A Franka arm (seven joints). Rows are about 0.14 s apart.
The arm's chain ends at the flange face. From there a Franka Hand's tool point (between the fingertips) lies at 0.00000 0.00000 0.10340 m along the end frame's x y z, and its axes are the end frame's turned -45 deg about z.
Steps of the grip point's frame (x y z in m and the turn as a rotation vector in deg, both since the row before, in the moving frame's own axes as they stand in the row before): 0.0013 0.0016 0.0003 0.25 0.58 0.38; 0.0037 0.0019 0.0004 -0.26 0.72 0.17; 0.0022 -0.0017 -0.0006 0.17 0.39 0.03; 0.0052 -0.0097 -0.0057 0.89 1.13 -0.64; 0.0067 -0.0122 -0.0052 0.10 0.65 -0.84; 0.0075 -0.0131 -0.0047 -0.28 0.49 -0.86; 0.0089 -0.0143 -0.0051 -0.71 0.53 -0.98; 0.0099 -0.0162 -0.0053 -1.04 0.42 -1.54
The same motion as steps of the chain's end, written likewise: 0.0016 0.0013 0.0003 0.59 0.23 0.38; 0.0027 -0.0007 0.0004 0.33 0.69 0.17; 0.0001 -0.0020 -0.0006 0.40 0.16 0.03; -0.0035 -0.0080 -0.0057 1.43 0.17 -0.64; -0.0046 -0.0124 -0.0052 0.53 0.39 -0.84; -0.0049 -0.0143 -0.0047 0.15 0.54 -0.86; -0.0054 -0.0166 -0.0051 -0.13 0.88 -0.98; -0.0063 -0.0192 -0.0053 -0.44 1.03 -1.54
